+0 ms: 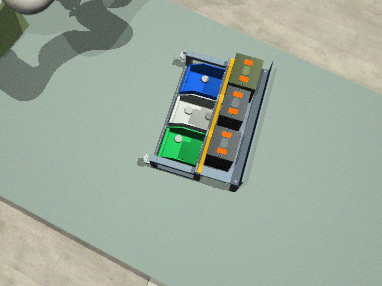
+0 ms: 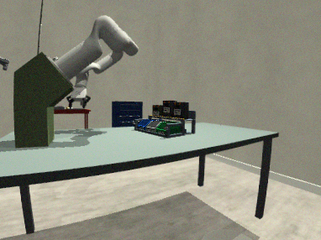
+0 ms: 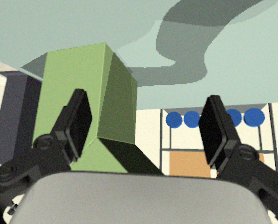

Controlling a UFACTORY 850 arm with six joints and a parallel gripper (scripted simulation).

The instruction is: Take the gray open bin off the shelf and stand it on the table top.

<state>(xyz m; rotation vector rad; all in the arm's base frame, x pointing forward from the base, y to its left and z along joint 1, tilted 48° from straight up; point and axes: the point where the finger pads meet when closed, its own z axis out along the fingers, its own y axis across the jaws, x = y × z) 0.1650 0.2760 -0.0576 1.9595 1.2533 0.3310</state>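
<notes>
Right now the gray open bin is 57 cm ahead of my hand, 7 cm to the right of it and 14 cm below it. Also, from my hand: yellow rail: 62 cm ahead, 5 cm to the right, 7 cm below; then blue bin: 53 cm ahead, 3 cm to the left, 14 cm below; then green bin: 62 cm ahead, 18 cm to the right, 14 cm below.
</notes>
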